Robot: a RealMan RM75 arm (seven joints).
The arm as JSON. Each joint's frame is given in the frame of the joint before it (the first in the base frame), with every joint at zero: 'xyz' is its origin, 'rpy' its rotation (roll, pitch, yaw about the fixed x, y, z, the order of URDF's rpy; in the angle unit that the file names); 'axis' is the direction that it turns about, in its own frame. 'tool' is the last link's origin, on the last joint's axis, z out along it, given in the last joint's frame.
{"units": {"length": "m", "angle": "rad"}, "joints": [
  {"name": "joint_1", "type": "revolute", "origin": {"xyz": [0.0, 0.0, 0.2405], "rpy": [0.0, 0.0, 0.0]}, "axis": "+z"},
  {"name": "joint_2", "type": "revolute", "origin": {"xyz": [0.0, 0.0, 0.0], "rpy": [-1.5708, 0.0, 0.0]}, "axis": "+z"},
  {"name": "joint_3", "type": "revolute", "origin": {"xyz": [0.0, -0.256, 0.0], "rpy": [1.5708, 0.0, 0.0]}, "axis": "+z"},
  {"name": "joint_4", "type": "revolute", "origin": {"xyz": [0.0, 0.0, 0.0], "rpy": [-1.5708, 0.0, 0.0]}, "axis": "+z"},
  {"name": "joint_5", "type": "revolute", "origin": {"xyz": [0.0, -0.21, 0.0], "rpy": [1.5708, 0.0, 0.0]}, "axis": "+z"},
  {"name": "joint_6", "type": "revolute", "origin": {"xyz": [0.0, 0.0, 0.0], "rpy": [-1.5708, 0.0, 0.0]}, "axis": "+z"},
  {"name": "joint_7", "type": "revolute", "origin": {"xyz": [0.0, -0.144, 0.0], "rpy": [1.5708, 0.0, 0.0]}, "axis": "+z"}
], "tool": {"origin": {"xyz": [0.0, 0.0, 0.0], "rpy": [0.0, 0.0, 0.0]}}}
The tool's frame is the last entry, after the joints.
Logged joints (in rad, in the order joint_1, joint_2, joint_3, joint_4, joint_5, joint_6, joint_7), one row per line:
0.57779 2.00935 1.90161 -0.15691 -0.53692 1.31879 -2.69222
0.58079 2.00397 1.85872 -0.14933 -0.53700 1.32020 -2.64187
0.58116 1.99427 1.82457 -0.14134 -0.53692 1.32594 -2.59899
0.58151 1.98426 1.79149 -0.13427 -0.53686 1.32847 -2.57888
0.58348 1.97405 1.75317 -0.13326 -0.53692 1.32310 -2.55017
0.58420 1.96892 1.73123 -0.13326 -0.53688 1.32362 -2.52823
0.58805 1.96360 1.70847 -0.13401 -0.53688 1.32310 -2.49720
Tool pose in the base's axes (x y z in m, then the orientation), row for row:
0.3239 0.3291 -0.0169 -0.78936 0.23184 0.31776 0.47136
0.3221 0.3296 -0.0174 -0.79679 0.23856 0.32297 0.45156
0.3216 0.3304 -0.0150 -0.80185 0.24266 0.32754 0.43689
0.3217 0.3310 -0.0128 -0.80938 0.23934 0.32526 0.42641
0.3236 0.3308 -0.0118 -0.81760 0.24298 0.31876 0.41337
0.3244 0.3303 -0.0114 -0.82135 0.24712 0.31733 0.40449
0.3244 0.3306 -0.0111 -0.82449 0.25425 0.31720 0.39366
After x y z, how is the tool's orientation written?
As a quaternion, x y z w.
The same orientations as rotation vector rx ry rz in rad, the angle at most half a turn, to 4 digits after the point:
-1.9332 0.5678 0.7782
-1.9687 0.5894 0.7980
-1.9944 0.6036 0.8147
-2.0228 0.5981 0.8129
-2.0556 0.6109 0.8014
-2.0735 0.6239 0.8011
-2.0919 0.6451 0.8048

